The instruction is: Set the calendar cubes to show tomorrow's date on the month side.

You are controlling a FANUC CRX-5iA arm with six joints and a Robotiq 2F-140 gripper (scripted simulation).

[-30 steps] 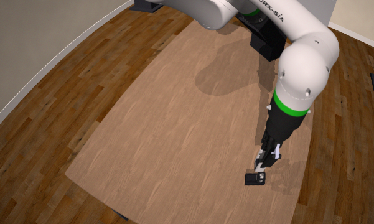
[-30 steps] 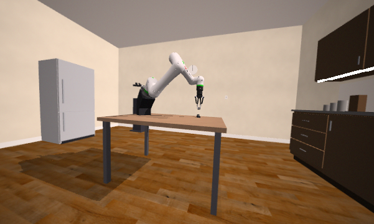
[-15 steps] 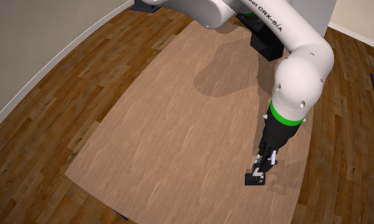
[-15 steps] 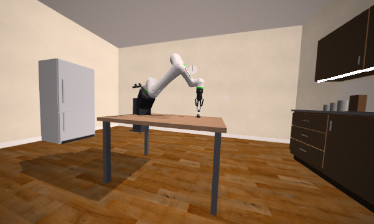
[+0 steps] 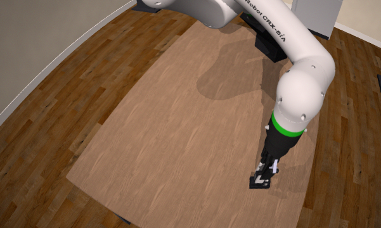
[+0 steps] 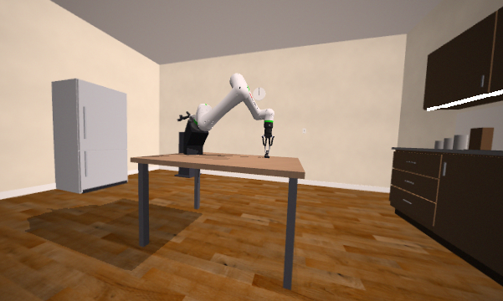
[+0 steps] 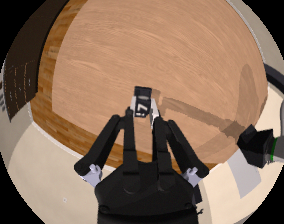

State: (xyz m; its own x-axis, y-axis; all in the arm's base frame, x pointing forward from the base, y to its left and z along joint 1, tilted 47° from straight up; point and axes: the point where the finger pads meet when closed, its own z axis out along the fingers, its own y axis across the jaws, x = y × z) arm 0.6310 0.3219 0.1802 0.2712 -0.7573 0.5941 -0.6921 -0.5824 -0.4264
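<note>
Now: hand 80 mm above the black tray, 20 mm to the right of it and 10 mm past it.
</note>
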